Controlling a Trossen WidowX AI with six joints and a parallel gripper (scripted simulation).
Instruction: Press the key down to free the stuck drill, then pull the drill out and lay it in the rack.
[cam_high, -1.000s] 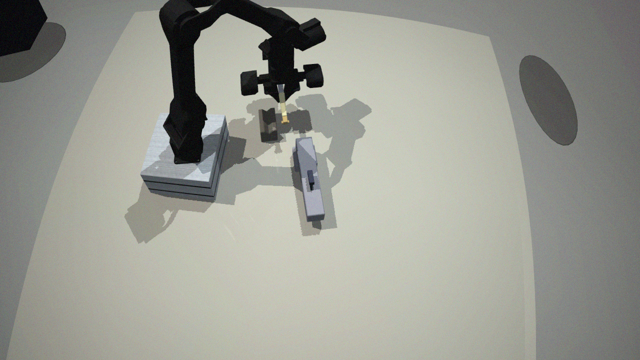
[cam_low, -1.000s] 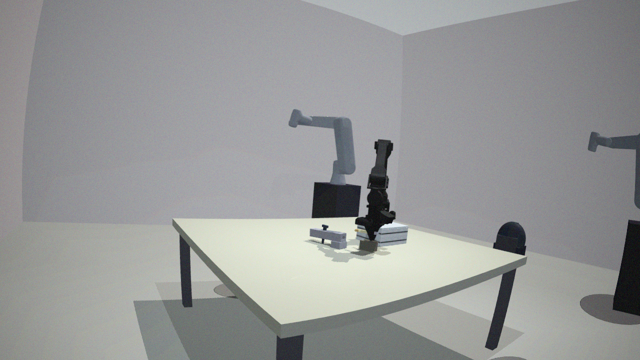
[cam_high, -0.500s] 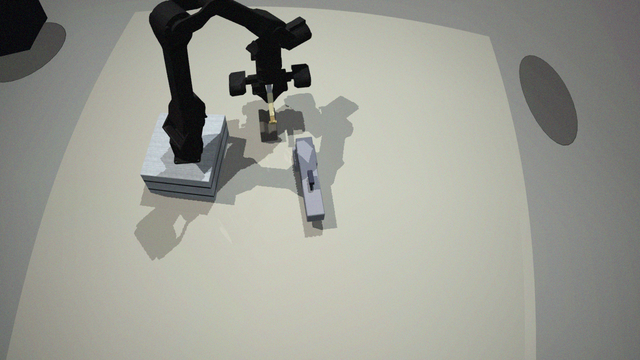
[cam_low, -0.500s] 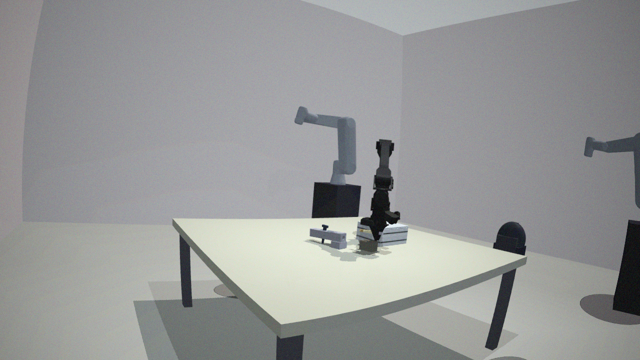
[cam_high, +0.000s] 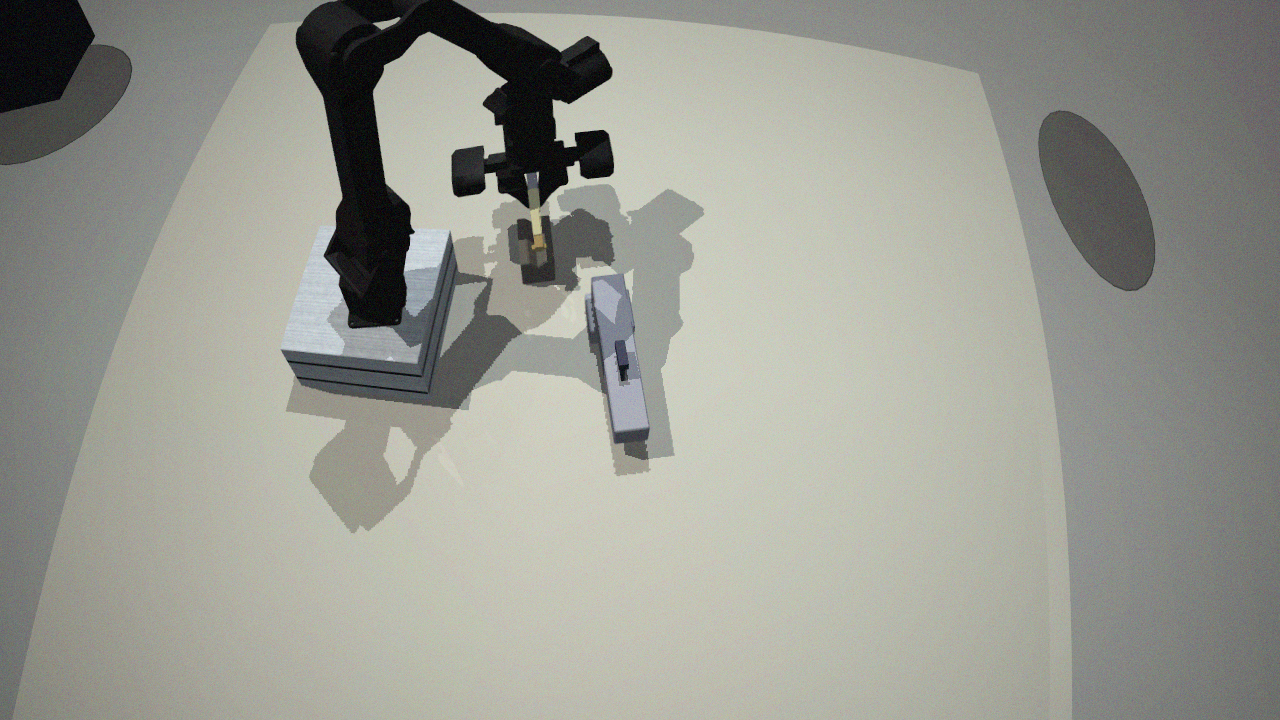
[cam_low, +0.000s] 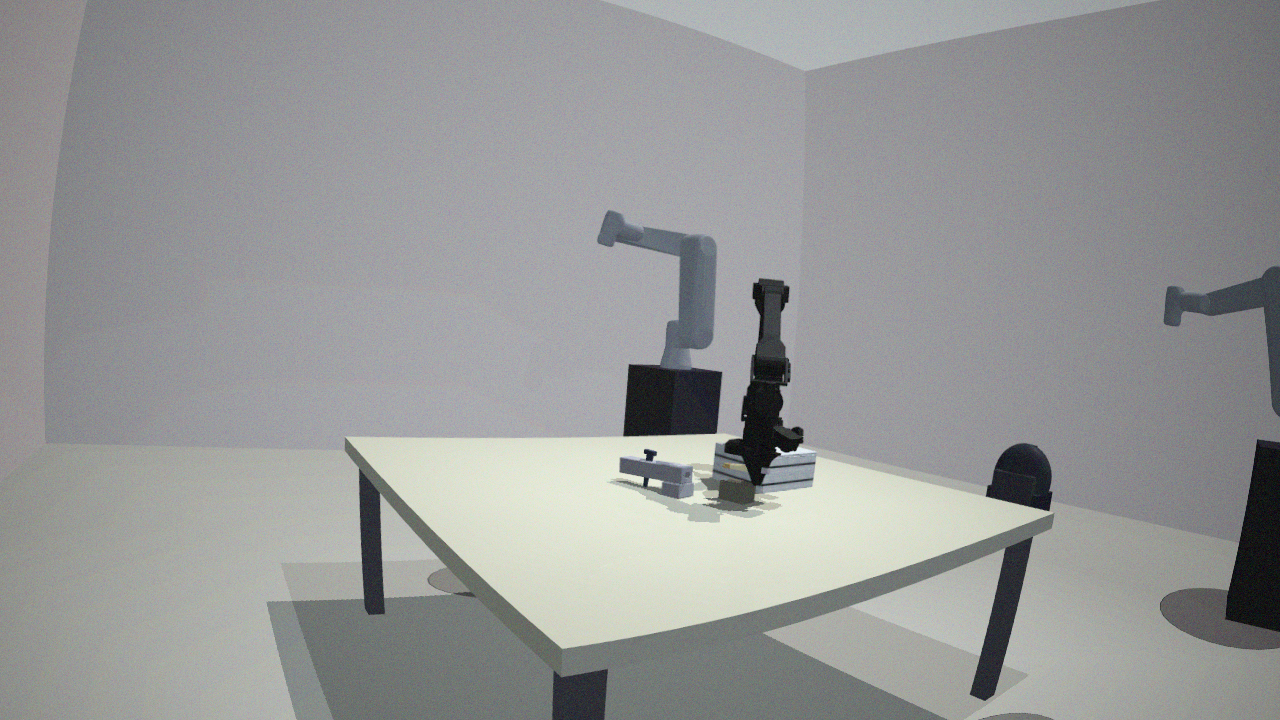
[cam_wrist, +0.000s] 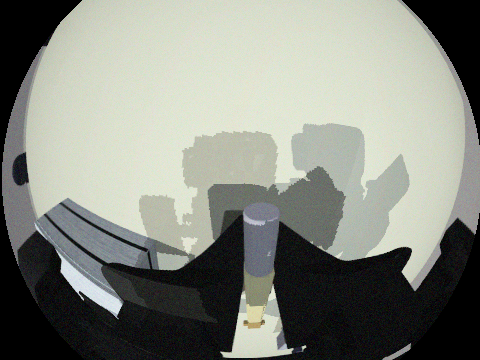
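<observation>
The drill lies 40 mm to the right of my gripper tip and 30 mm above it. The rest, counted from my gripper tip: block 90 mm ahead, 210 mm to the right, 10 mm below; then dark key 90 mm ahead, 240 mm to the right, 10 mm above; then v-grooved rack 50 mm to the right, 20 mm below.
</observation>
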